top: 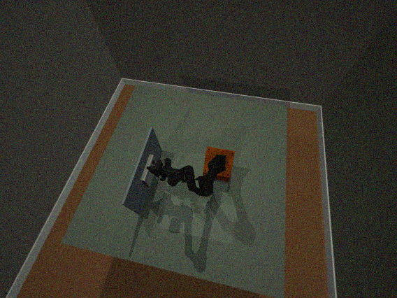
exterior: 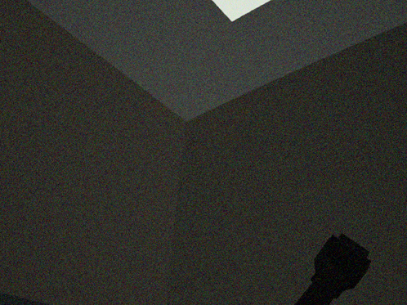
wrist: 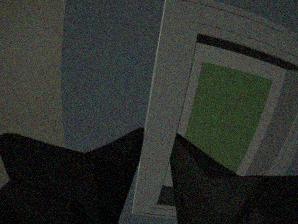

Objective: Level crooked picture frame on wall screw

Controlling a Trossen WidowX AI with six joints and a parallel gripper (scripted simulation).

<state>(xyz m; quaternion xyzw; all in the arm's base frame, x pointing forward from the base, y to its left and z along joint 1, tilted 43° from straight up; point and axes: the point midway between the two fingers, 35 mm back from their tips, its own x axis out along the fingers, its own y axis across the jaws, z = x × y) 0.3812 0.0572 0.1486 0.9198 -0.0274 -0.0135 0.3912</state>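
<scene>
My gripper tip is now 1 cm short of the picture frame and 5 cm above it. The rest, counted from my gripper tip: wall panel 2 cm ahead, 6 cm below.
</scene>
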